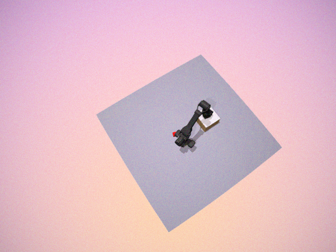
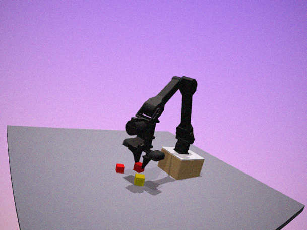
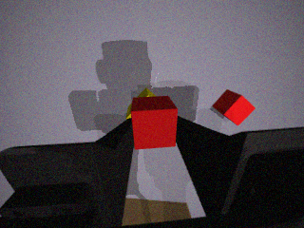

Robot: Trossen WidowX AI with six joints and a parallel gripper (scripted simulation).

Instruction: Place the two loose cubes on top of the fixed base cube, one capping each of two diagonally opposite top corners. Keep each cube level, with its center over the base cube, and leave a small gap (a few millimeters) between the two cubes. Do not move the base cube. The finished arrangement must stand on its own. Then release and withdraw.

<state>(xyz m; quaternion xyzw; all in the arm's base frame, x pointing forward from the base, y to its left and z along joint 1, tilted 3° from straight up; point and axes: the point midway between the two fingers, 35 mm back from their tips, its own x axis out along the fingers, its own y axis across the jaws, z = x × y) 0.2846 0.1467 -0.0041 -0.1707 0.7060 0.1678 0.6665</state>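
My gripper tip is 7 cm above the yellow base cube, 2 cm past it and 1 cm to the left of it.
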